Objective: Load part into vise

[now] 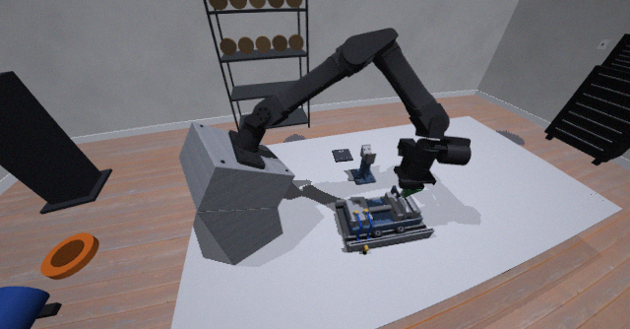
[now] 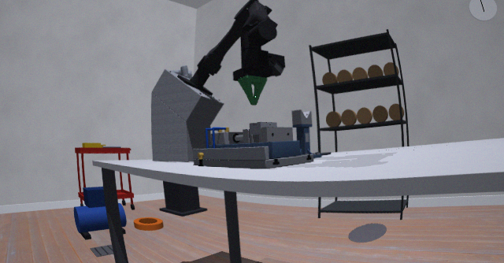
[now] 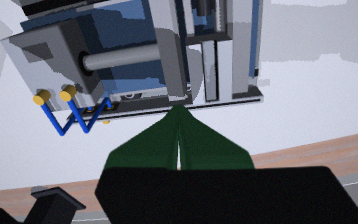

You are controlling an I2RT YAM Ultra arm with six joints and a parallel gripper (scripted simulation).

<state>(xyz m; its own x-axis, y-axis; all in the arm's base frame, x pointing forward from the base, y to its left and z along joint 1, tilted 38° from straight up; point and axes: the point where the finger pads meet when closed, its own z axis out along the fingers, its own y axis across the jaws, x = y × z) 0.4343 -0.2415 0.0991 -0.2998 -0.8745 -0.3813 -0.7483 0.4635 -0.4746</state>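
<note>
The part is 70 mm below my hand, 30 mm ahead of it and 10 mm to the right of it. Round my hand: cylinder rod (90 mm below, 50 mm behind, 30 mm to the left); work stop (80 mm below, 60 mm to the left, 40 mm ahead); moving jaw (90 mm below, 20 mm to the left).
</note>
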